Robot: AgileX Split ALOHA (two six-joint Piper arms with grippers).
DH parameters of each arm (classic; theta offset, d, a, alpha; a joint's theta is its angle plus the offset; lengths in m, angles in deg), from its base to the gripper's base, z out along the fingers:
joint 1: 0 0.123 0 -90
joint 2: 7.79 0 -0.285 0
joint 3: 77.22 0 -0.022 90
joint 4: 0 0.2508 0 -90
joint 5: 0 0 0.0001 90
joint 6: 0 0.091 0 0
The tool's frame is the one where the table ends.
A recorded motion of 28 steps. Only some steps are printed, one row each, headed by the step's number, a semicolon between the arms.
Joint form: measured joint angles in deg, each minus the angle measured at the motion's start. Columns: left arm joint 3, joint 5, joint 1, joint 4, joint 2, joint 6; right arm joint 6, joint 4, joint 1, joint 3, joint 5, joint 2.
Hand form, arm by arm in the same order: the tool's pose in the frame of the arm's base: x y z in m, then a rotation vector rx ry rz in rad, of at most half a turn. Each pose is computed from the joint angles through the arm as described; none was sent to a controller.
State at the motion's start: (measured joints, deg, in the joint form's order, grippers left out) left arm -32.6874 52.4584 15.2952 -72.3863 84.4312 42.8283; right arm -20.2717 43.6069 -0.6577 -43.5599 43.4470 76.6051
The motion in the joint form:
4: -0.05 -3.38 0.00 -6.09 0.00 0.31; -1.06 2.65 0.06 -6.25 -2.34 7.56
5: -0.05 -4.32 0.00 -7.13 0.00 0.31; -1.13 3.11 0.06 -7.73 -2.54 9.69
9: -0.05 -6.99 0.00 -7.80 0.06 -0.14; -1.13 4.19 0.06 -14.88 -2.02 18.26
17: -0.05 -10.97 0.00 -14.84 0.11 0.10; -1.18 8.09 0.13 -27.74 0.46 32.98
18: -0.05 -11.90 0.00 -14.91 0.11 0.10; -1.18 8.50 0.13 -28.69 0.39 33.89
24: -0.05 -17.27 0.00 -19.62 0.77 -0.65; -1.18 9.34 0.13 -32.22 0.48 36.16
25: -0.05 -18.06 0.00 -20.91 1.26 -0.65; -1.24 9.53 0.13 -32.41 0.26 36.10
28: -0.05 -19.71 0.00 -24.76 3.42 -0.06; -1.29 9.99 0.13 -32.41 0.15 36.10
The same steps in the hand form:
4: 0.2395 -0.0044 0.1876 -0.6720 2.4079 -1.1740; 0.2789 0.0404 0.2343 0.2244 2.6013 0.7488
5: 0.2411 -0.0032 0.1877 -0.6968 2.3905 -1.1644; 0.2879 0.0404 0.2311 0.2363 2.6059 0.7546
9: 0.2433 0.0002 0.1861 -0.7424 2.3754 -1.1179; 0.3254 0.0413 0.2189 0.2607 2.6271 0.7818
17: 0.2510 0.0061 0.1883 -0.8841 2.2627 -1.0992; 0.3864 0.0460 0.1881 0.3179 2.6536 0.8851
18: 0.2515 0.0074 0.1877 -0.8938 2.2601 -1.0803; 0.3909 0.0462 0.1865 0.3246 2.6484 0.8909
24: 0.2571 0.0159 0.1841 -1.0415 2.1835 -1.0162; 0.4050 0.0467 0.1872 0.3254 2.6218 0.9046
25: 0.2586 0.0174 0.1822 -1.0758 2.1683 -1.0108; 0.4059 0.0466 0.1886 0.3263 2.6135 0.9039
28: 0.2632 0.0212 0.1735 -1.1701 2.1356 -1.0019; 0.4063 0.0468 0.1890 0.3331 2.6079 0.9097

